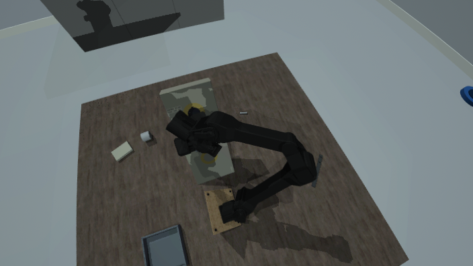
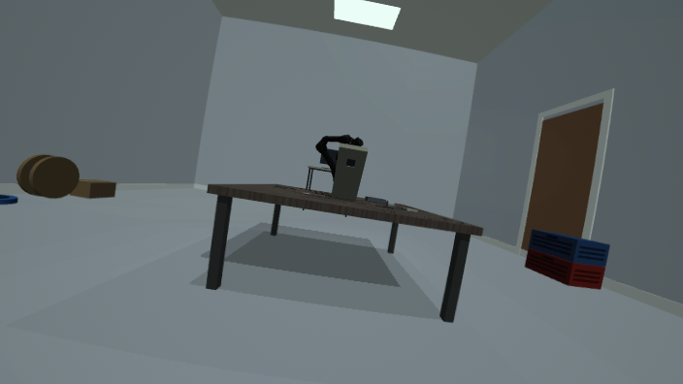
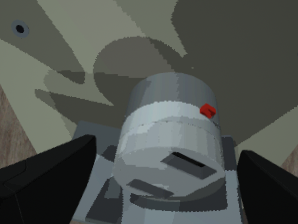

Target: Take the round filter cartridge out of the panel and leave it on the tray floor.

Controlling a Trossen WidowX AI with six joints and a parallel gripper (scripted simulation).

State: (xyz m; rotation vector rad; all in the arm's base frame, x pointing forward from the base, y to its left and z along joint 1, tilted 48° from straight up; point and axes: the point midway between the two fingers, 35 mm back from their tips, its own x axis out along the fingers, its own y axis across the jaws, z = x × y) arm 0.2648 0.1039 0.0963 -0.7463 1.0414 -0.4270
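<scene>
My gripper tip is now 330 mm past the grey tray, 280 mm to the right of it and 210 mm above it. Round my gripper tip: round filter cartridge: right at my gripper tip; then beige block: 430 mm to the left, 210 mm below, 160 mm ahead; then small pin: 230 mm to the right, 210 mm below, 180 mm ahead.
</scene>
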